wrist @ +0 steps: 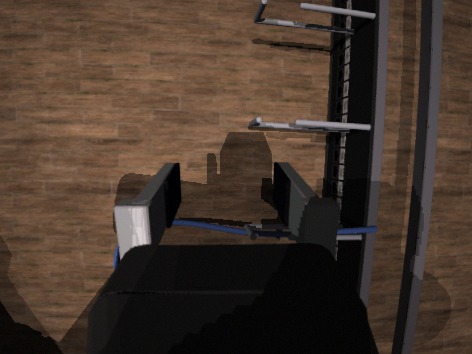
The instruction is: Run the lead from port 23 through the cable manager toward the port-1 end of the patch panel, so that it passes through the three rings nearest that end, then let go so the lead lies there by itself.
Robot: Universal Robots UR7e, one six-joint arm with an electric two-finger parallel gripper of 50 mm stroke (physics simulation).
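Observation:
My gripper [227, 182] is open, with no lead held between its fingers. The blue lead [210, 226] crosses behind the gap between the fingers, is partly hidden by both, and shows again at the right near the panel's edge and as a small bit left of the left finger. It runs along a lower ring [252, 232], mostly hidden by the right finger; whether it passes inside that ring I cannot tell. A middle ring [332, 124] and an upper ring [337, 11] stick out leftward from the black patch panel [364, 90], with no lead at them. The port numbers cannot be read.
A grey rail [378, 125] runs along the panel's right edge. A second long grey rail [430, 100] stands farther right. Wood-patterned floor [125, 100] lies beneath, with the gripper's shadow on it. The gripper body hides the bottom middle of the view.

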